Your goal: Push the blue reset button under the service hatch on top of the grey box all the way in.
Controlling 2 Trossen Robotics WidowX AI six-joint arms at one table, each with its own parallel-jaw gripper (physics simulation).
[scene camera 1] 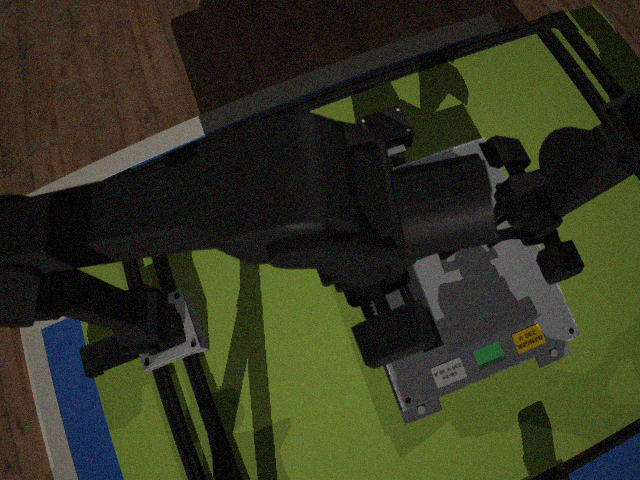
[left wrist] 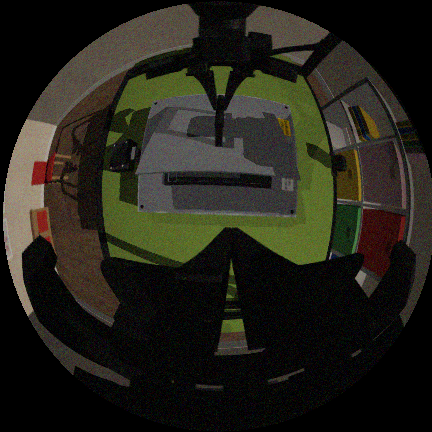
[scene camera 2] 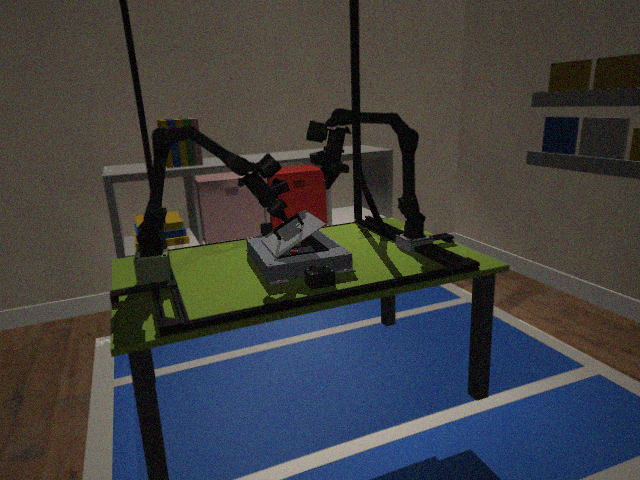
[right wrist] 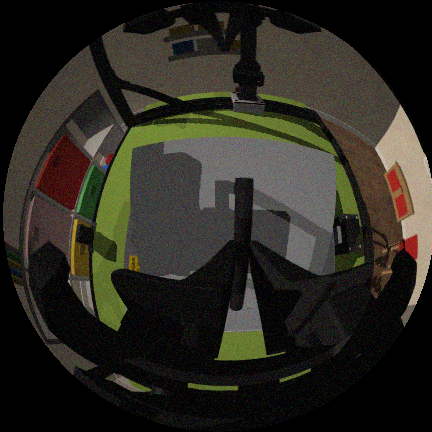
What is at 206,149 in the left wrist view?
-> A service hatch.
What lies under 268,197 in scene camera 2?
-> My right gripper.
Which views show my right gripper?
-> Scene camera 1, the left wrist view, scene camera 2 and the right wrist view: all of them.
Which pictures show my left gripper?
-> Scene camera 1, the left wrist view, scene camera 2 and the right wrist view: all of them.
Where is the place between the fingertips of my left gripper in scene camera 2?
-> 327,189
